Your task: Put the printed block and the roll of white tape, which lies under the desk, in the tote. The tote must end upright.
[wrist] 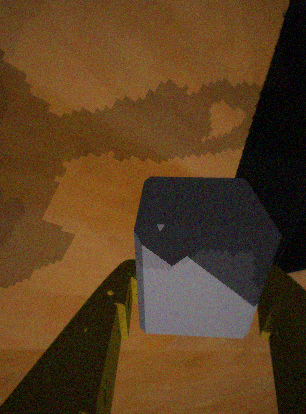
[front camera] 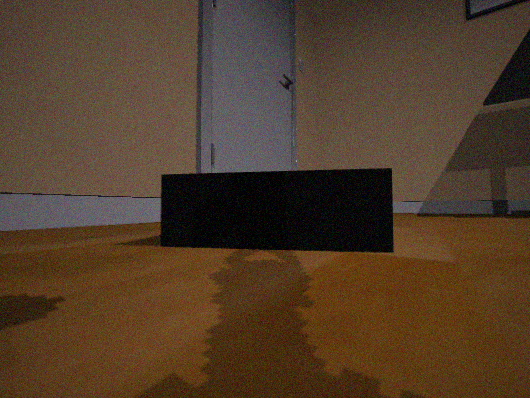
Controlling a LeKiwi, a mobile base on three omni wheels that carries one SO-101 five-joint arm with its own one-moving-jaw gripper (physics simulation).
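Observation:
The printed block, pale grey and partly in dark shadow, is held between the two jaws in the wrist view. My gripper is shut on it, one jaw pressing on each side. The block is held above the wooden floor. The tote, a black box, stands upright on the floor straight ahead in the front view. Part of its black side shows at the right of the wrist view, close beyond the block. The inside of the tote is hidden. The roll of white tape does not show in either view.
A grey door is in the wall behind the tote. A white baseboard runs along the left wall. A dark slanted shape with a paler shadow below it shows at the right. Shadows fall on the wooden floor before the tote.

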